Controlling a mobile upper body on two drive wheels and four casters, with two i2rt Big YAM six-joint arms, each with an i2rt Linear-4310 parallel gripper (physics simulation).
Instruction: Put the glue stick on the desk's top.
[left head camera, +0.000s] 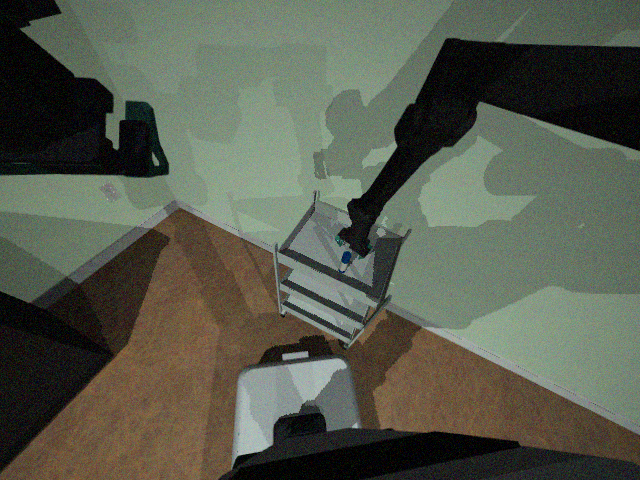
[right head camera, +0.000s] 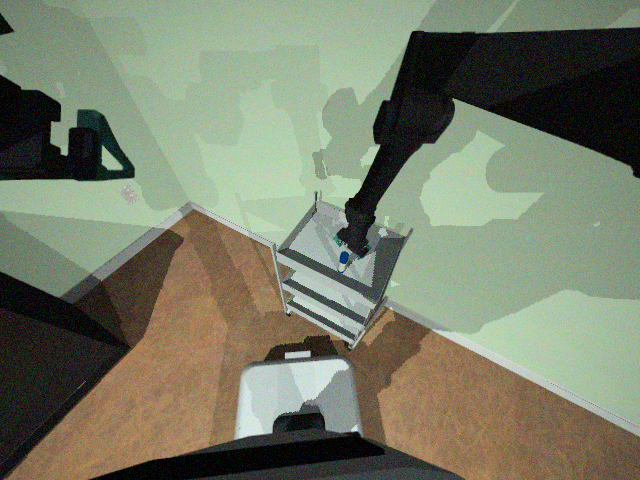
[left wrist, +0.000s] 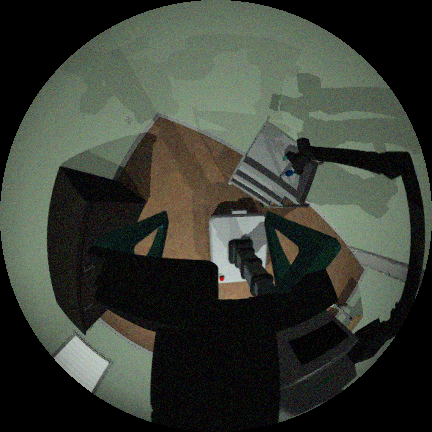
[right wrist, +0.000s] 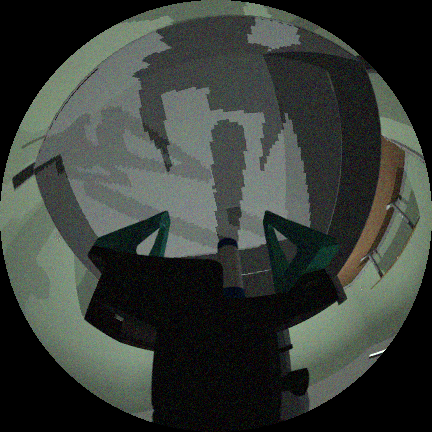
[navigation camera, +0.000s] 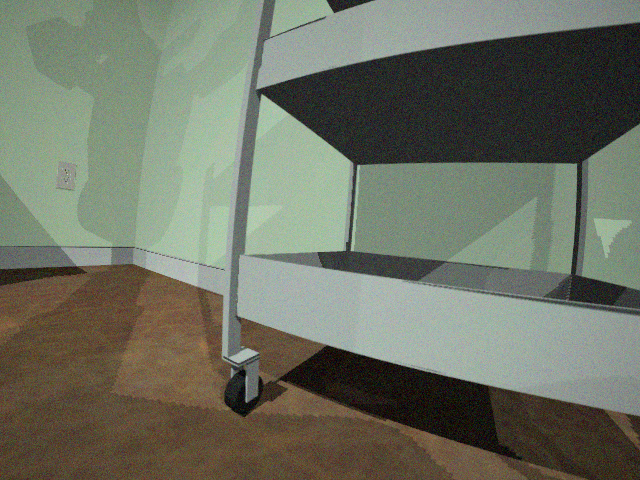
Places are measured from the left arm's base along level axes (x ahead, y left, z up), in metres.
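Pixels of known places: left gripper, fingertip midpoint: (left head camera: 122, 168) (right head camera: 92, 172) (left wrist: 216, 216); right gripper, fingertip midpoint: (right head camera: 349, 252) (left wrist: 288, 165) (right wrist: 216, 215).
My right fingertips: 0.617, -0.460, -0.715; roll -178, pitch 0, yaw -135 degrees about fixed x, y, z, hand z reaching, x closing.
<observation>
For each thing: its top centre in the pictures, then the offset to it from my right fingertips, as dx, dy, dz. "*": a spot on its surface instead.
- glue stick, middle of its top: (right wrist: 231, 325) (right head camera: 344, 254) (left head camera: 347, 254) (left wrist: 290, 171) -0.062, +0.040, +0.082
- Dark furniture, surface spot: (left head camera: 46, 372) * -0.248, +1.196, -0.361
- wall outlet, middle of its top: (navigation camera: 67, 162) (left head camera: 104, 184) (right head camera: 122, 188) +0.710, +1.287, -0.238
The glue stick (left head camera: 344, 260) (right head camera: 343, 260) (left wrist: 289, 173) (right wrist: 231, 267), a white cylinder with blue ends, is at the near side of the grey cart's (left head camera: 310, 261) (right head camera: 310, 263) (right wrist: 360, 150) (navigation camera: 439, 320) top tray. My right gripper (left head camera: 353, 248) (right head camera: 351, 248) (right wrist: 216, 215) is open over that tray, pointing down. The glue stick shows between and behind its spread fingers in the right wrist view, with nothing gripped. My left gripper (left wrist: 216, 216) is open and empty, high up and away from the cart. Dark furniture (left head camera: 46, 372) (right head camera: 51, 377) (left wrist: 72, 240) stands at the left; I cannot tell whether it is the desk.
The cart has lower shelves and posts (navigation camera: 242, 180) on casters, near the green wall. The tray's raised rims surround the glue stick. My white base (left head camera: 263, 397) (right head camera: 268, 392) is just in front of the cart. A wall outlet (navigation camera: 66, 175) is at the left.
</observation>
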